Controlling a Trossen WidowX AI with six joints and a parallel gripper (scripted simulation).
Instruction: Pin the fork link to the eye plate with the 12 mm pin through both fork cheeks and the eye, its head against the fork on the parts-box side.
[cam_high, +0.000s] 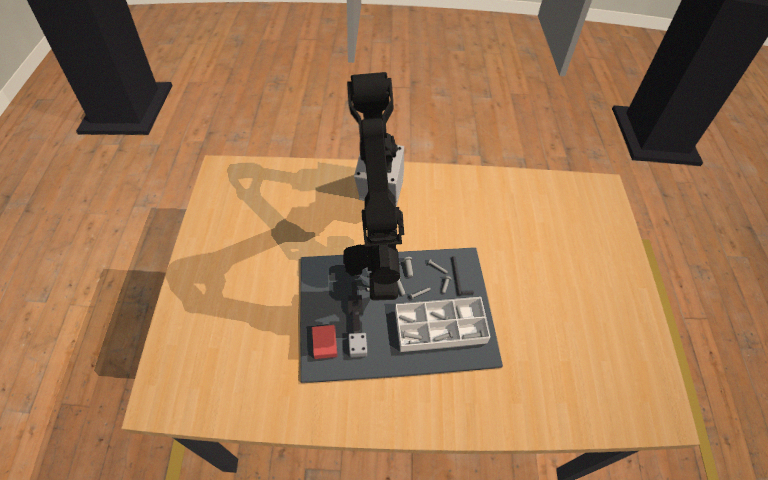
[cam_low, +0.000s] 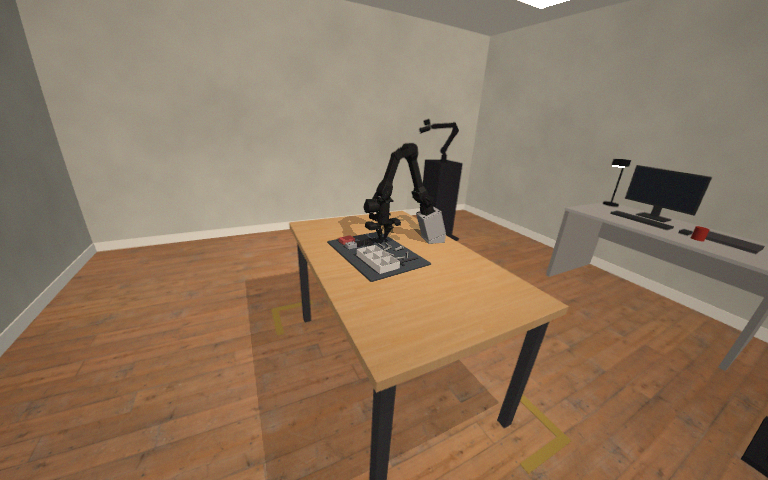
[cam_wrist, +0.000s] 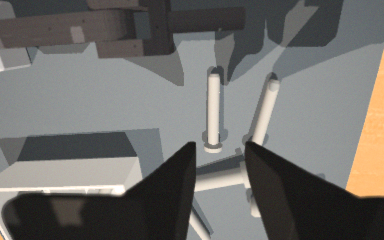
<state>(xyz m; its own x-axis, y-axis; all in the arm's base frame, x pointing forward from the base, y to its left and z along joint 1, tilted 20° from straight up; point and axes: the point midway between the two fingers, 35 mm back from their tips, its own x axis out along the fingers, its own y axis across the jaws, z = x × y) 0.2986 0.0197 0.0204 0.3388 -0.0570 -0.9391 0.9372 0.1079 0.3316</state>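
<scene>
Now: the pale pin 10 mm behind my hand, 50 mm to the left of it and 70 mm below it. The rest, counted from my hand: dark eye plate bar (80 mm ahead, 60 mm to the right, 70 mm below); then light grey block (160 mm ahead, 50 mm to the right, 60 mm below); then white parts box (100 mm ahead, 150 mm to the left, 70 mm below).
</scene>
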